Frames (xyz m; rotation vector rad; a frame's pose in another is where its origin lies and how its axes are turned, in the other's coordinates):
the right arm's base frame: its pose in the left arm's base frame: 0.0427 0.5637 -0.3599 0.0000 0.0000 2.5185
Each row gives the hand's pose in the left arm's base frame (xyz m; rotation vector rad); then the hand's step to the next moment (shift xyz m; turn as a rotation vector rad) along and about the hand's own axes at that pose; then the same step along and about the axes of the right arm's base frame.
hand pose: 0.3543 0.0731 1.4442 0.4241 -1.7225 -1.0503
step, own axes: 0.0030 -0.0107 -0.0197 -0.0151 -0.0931 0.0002
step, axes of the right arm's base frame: -0.0214 0.0054 -0.0051 -0.0140 0.0405 -0.0840
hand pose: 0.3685 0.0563 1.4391 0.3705 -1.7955 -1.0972
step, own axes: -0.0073 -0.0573 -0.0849 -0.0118 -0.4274 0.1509
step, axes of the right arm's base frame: -0.0926 0.0202 -0.0394 0.0849 0.2443 -0.3724
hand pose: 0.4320 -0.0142 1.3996 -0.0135 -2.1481 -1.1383
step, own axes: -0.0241 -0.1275 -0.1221 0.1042 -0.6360 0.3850
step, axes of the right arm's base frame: -0.1326 0.1023 -0.0608 0.3232 0.4050 -0.5432
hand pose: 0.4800 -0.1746 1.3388 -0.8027 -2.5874 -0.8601
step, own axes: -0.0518 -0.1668 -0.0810 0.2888 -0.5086 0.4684
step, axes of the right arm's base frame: -0.0667 0.1770 -0.0356 0.5129 0.2792 -0.4696
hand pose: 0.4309 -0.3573 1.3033 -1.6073 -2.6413 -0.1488
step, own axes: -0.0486 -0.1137 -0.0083 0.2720 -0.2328 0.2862
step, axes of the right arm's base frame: 0.0080 0.1236 -0.0027 0.3629 0.0584 -0.2738
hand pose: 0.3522 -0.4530 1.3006 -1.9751 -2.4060 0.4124
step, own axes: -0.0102 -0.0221 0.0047 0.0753 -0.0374 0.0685
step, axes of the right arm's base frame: 0.0077 0.0235 0.0016 0.0818 -0.0057 -0.0709
